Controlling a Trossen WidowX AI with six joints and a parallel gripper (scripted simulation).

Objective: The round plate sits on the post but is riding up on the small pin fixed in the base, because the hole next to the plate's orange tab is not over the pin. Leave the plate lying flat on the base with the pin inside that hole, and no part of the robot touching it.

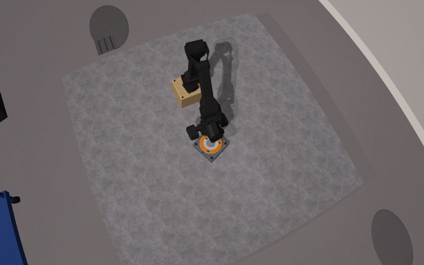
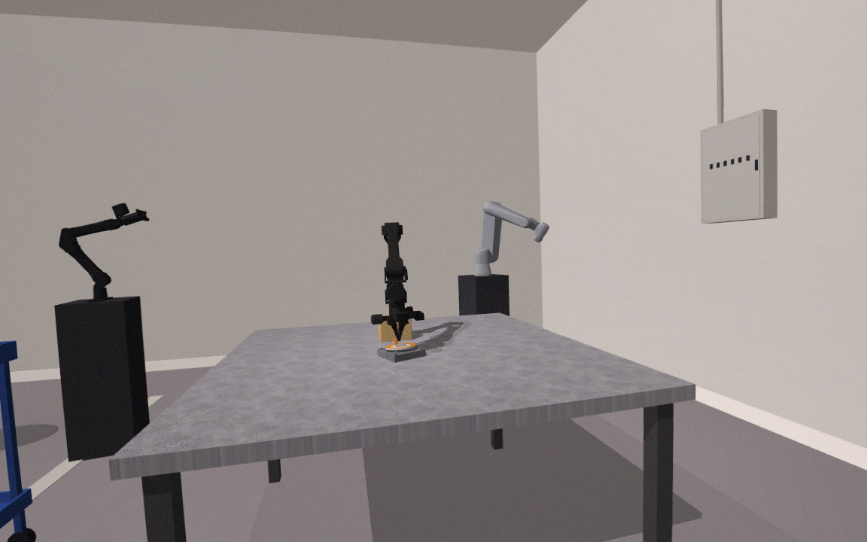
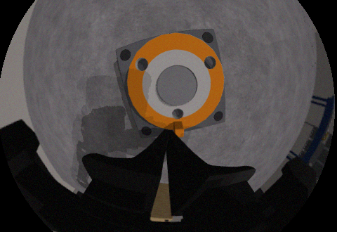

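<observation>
Right now my gripper tip is 30 mm short of the round plate and 10 mm to the left of it. Round my gripper tip: square grey base 50 mm ahead, 10 mm to the right, 20 mm below.
</observation>
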